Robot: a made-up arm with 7 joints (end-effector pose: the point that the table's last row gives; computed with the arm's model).
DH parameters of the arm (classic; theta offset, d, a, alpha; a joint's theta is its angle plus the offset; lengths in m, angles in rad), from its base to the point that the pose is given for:
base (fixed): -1.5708 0.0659 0 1.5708
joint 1: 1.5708 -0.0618 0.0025 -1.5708
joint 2: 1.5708 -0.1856 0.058 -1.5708
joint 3: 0 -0.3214 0.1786 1.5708
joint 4: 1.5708 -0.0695 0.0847 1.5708
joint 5: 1.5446 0 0.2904 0
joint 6: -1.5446 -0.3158 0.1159 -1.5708
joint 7: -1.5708 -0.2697 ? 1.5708
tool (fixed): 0 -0.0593 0 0
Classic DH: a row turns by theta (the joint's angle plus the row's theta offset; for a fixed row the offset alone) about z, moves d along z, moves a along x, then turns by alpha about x.
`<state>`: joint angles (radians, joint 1 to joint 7).
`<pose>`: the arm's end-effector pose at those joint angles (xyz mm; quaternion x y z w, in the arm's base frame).
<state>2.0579 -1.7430 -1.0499 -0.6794 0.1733 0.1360 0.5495</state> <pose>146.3 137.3 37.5 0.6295 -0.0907 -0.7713 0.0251</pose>
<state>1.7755 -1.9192 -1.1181 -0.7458 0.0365 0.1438 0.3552</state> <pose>102.5 179.0 39.2 0.5071 0.1050 -0.8538 0.0527</pose>
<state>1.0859 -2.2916 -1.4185 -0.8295 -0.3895 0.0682 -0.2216</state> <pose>-46.5 159.0 135.0 0.2535 0.4895 -0.7657 0.3315</pose>
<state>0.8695 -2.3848 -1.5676 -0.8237 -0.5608 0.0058 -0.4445</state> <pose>-78.8 99.1 147.8 0.2180 0.5298 -0.6708 0.4709</pose>
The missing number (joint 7, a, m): 0.0709
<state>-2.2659 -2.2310 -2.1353 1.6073 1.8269 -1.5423 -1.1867</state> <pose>-526.2 -29.5 324.3 0.0043 -0.3751 -0.3499 0.8584</pose>
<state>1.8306 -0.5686 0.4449 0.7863 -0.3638 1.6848 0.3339</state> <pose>-136.0 -9.9 -203.7 -0.0916 -0.0083 -0.1220 0.9883</pose>
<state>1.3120 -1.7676 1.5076 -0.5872 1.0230 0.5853 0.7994</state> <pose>-72.7 296.6 294.0 0.1490 -0.5034 0.7213 0.4517</pose>
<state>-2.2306 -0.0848 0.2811 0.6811 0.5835 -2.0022 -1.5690</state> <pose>260.8 -509.1 -518.1 0.5205 -0.5624 -0.0757 0.6380</pose>
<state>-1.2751 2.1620 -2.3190 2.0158 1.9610 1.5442 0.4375</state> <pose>612.8 -55.6 435.6 0.1993 -0.9720 -0.0484 0.1147</pose>
